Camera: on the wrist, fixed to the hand. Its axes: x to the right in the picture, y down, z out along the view.
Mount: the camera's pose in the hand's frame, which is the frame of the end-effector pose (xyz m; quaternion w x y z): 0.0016 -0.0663 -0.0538 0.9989 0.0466 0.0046 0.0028
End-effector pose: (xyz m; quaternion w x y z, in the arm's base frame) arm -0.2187 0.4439 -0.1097 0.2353 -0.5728 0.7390 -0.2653
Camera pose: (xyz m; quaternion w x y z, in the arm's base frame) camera -0.2063 0.4355 -0.0256 0.2591 -0.5579 0.7285 -0.3014
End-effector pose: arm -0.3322 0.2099 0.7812 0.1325 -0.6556 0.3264 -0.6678
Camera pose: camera -0.3675 0.2729 0.8268 0.1633 -0.6448 0.2974 -0.6850
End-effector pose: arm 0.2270 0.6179 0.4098 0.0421 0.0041 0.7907 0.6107
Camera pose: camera 0.2245 0.5492 0.3591 0.0365 0.0055 0.8185 0.5733
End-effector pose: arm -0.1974 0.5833 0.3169 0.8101 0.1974 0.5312 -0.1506
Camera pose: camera -0.2700 0.5509 0.2856 0.7980 0.2371 0.5267 -0.1720
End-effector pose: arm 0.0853 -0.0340 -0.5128 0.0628 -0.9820 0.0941 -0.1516
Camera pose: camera 0.0811 0.0252 -0.4514 0.1085 -0.9770 0.0900 -0.1602
